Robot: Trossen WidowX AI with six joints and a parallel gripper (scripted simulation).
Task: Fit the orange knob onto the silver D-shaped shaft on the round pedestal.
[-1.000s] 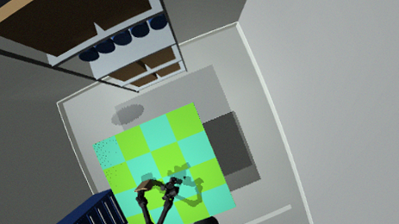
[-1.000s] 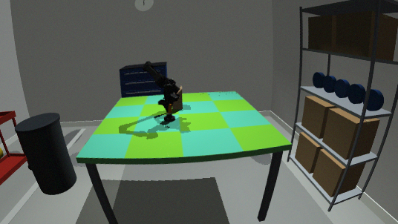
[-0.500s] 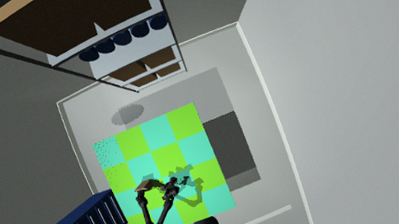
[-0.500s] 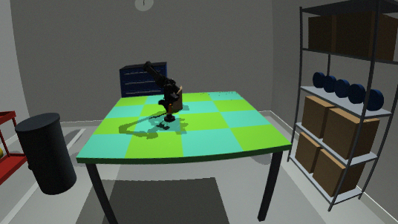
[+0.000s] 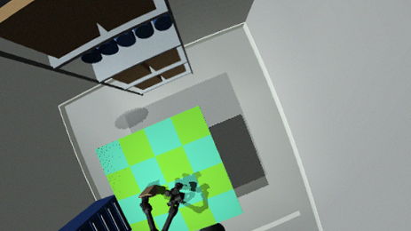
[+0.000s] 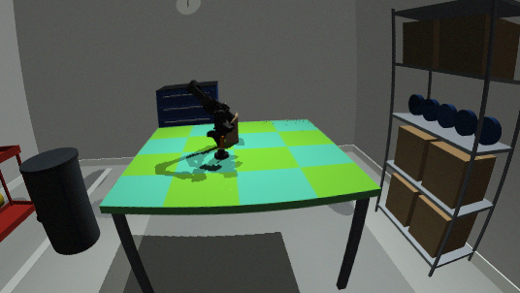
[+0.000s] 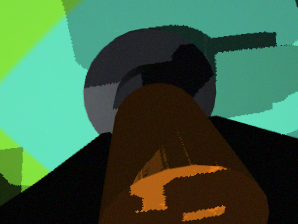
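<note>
The orange knob is 30 mm above my gripper tip. Round my gripper tip: dark round pedestal: 40 mm below.
</note>
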